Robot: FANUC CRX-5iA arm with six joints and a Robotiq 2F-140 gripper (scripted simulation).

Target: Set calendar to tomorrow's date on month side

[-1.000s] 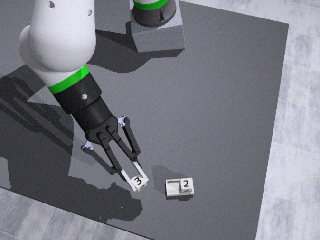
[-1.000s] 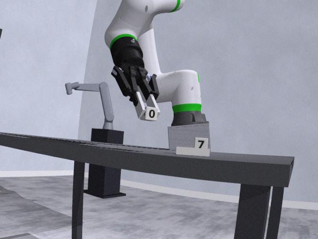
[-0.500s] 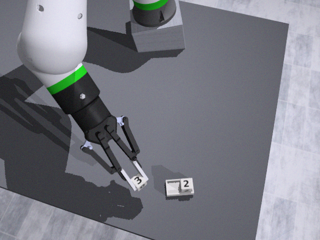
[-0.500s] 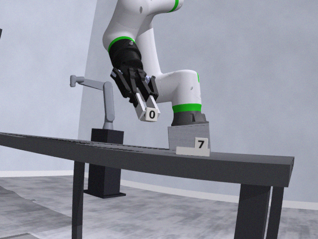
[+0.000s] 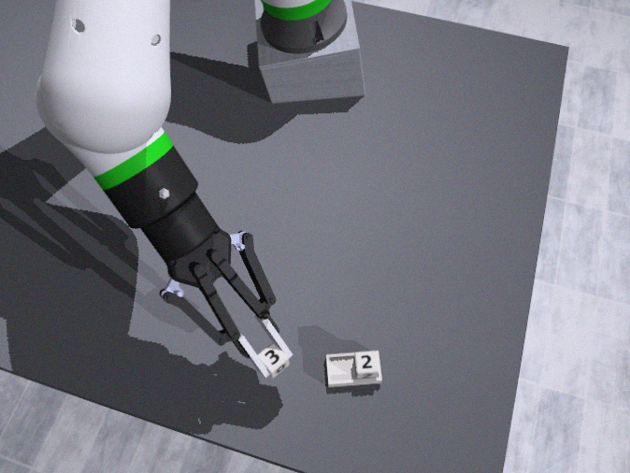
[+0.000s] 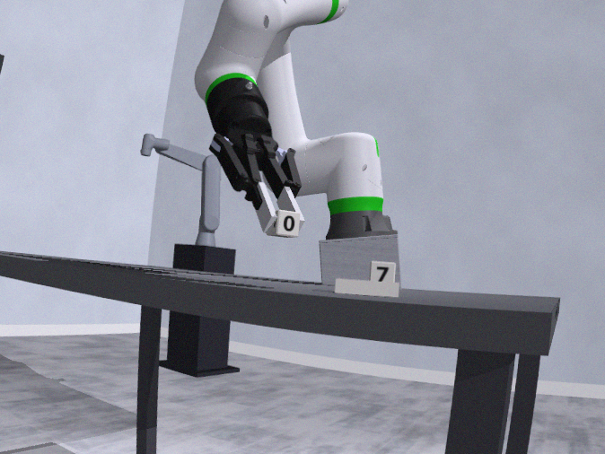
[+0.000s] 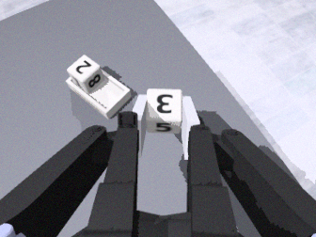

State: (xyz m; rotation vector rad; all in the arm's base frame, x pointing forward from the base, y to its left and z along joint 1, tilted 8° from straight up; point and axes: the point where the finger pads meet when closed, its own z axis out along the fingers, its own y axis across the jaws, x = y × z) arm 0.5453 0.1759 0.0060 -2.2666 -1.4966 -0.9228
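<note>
My hand is 40 mm past the tray, 110 mm to the right of it and 90 mm above it. Round my hand: cube (10 mm ahead, 20 mm to the left, 20 mm below).
</note>
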